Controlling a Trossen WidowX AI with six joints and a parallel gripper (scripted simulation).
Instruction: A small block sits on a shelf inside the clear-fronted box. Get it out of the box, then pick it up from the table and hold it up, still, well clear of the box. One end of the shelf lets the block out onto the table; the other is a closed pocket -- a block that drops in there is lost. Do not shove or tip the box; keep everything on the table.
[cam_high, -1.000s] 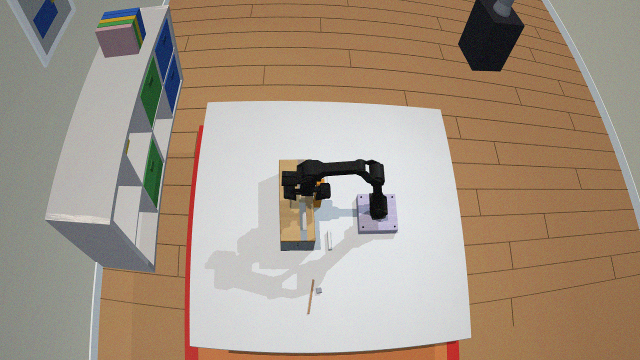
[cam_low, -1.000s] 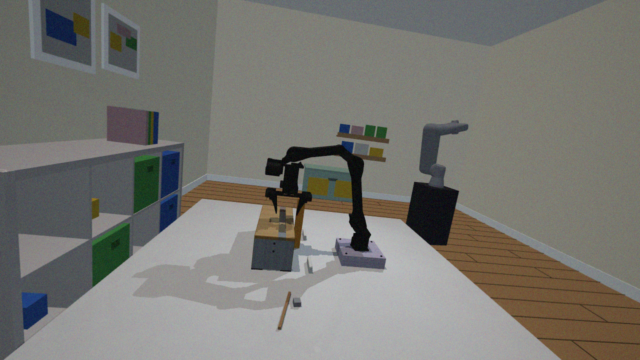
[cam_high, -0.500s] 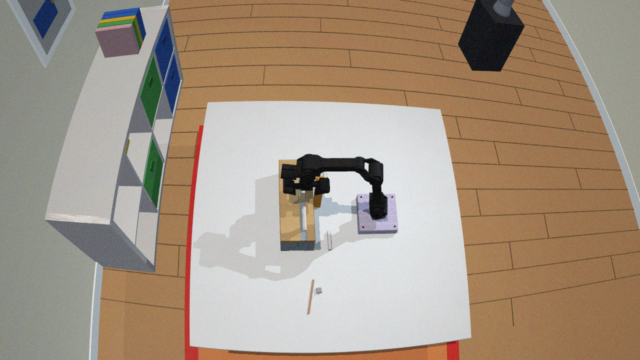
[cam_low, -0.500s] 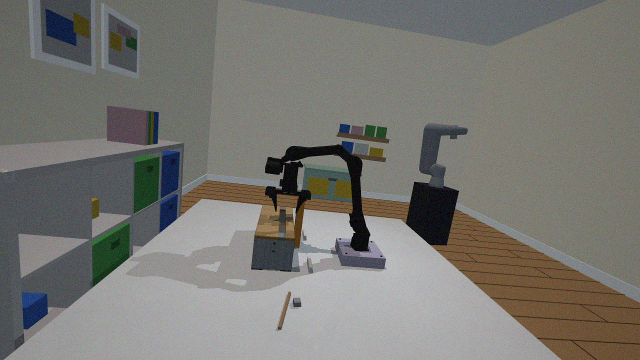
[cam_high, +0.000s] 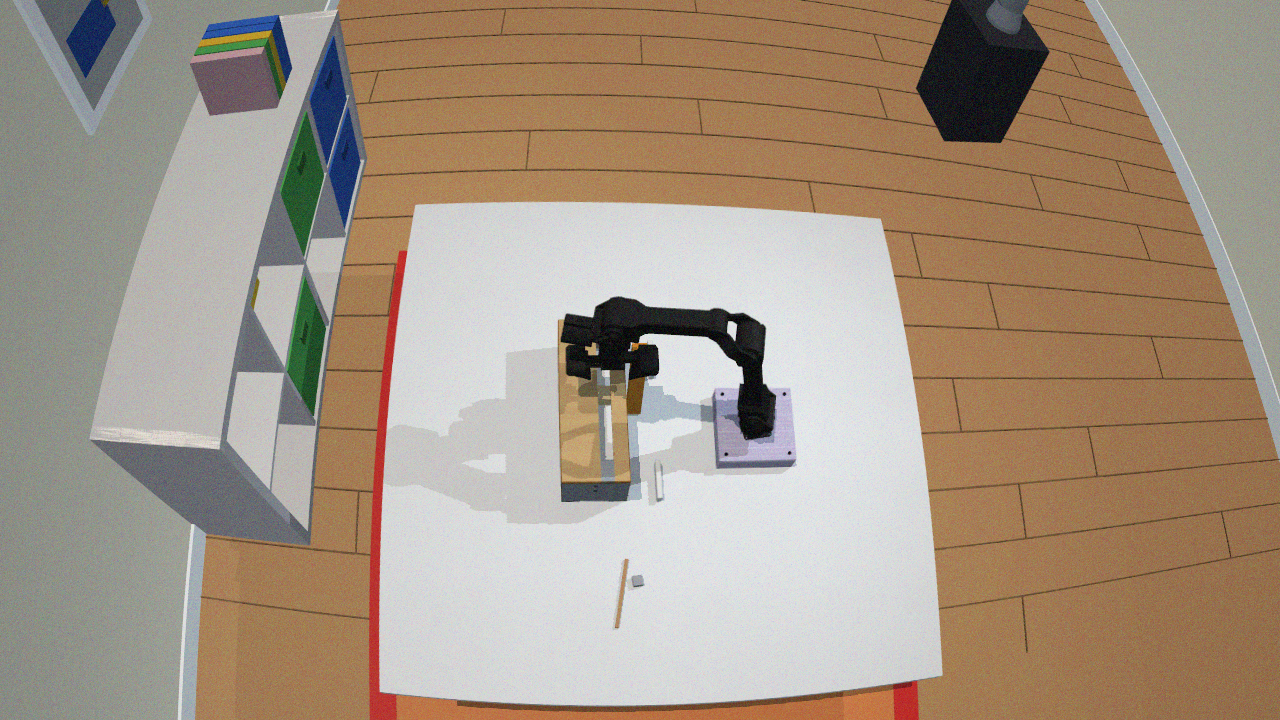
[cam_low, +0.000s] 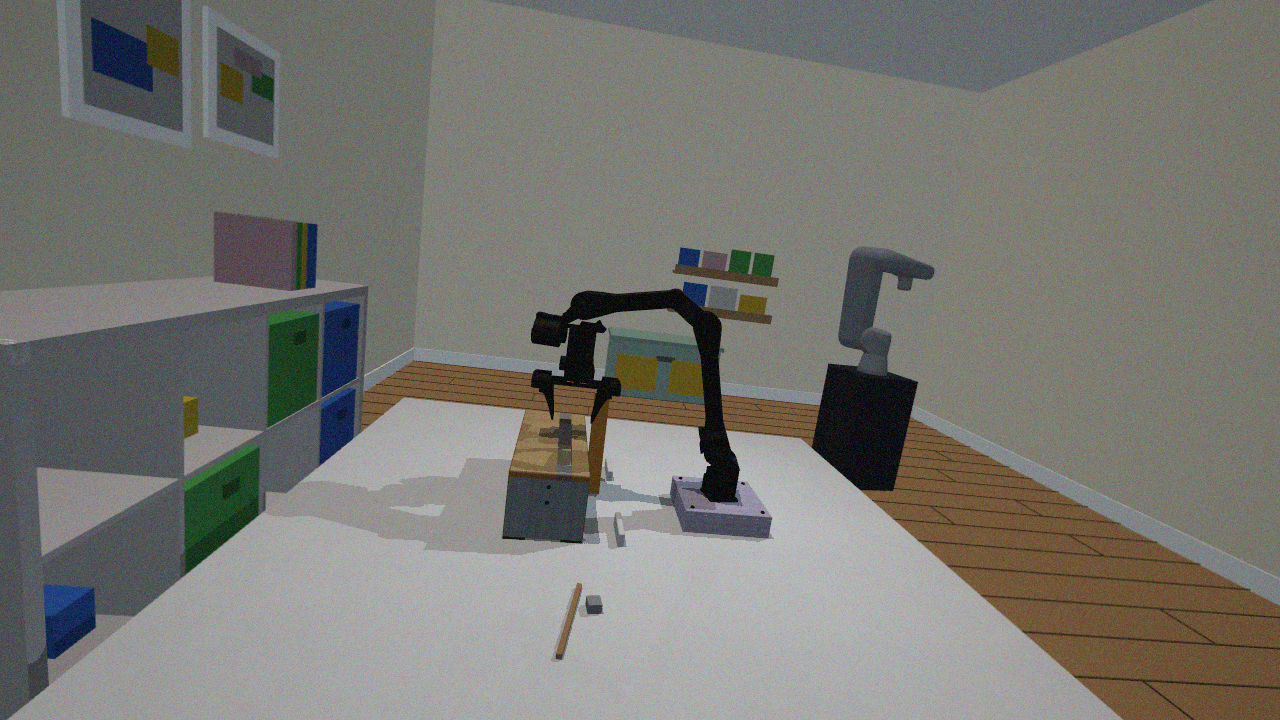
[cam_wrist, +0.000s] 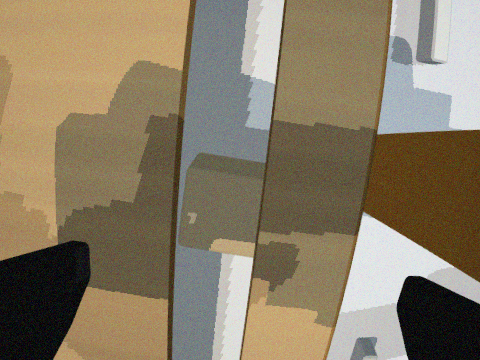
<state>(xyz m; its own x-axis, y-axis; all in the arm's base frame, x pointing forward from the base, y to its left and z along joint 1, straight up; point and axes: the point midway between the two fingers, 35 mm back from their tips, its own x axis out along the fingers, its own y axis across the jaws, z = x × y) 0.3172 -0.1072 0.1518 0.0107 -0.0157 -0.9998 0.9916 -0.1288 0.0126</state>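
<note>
My gripper tip is now 7 cm above the tan block and 1 cm short of it. Round my gripper tip: box 10 cm below, 3 cm to the left; then grey cube 42 cm to the left, 15 cm below; then thin wooden stick 44 cm to the left, 16 cm below, 4 cm ahead.
</note>
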